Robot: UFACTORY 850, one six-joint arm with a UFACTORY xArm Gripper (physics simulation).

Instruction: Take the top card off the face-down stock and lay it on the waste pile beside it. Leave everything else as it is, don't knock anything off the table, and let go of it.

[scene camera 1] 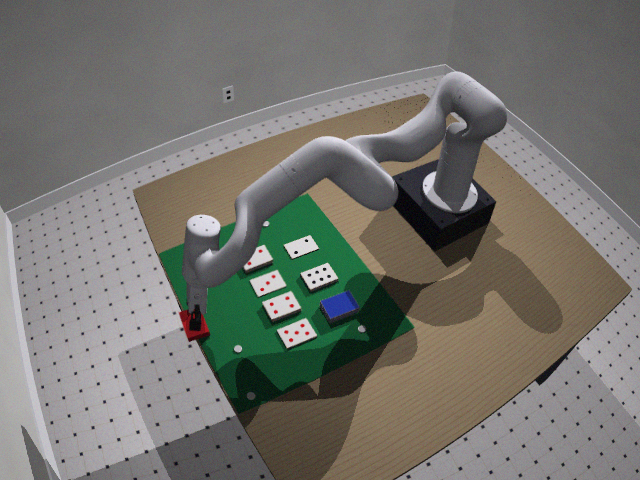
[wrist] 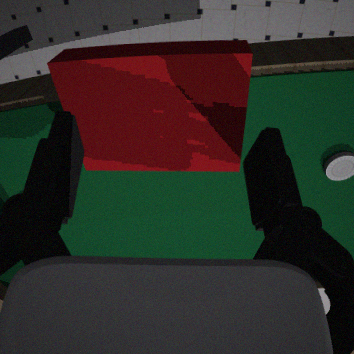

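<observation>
The face-down stock (scene camera 1: 339, 304) is a thick pile with a blue top, at the right of the card layout. Next to it lies a thick face-up pile with black pips (scene camera 1: 319, 276), the one beside the stock. My gripper (scene camera 1: 194, 322) (wrist: 168, 137) is open and empty, far from both piles, at the left edge of the mat. It is over a red block (scene camera 1: 199, 335) (wrist: 125, 100), whose near corners lie between the two fingers in the wrist view. Whether the fingers touch it I cannot tell. The stock does not show in the wrist view.
The red block sits at the table's edge on the green mat (scene camera 1: 227, 310) (wrist: 160, 215). Several face-up cards with red pips (scene camera 1: 281, 305) and a black-pip card (scene camera 1: 300, 246) lie on the mat. White discs (scene camera 1: 237, 348) (wrist: 341, 166) lie around them. The arm reaches over the mat.
</observation>
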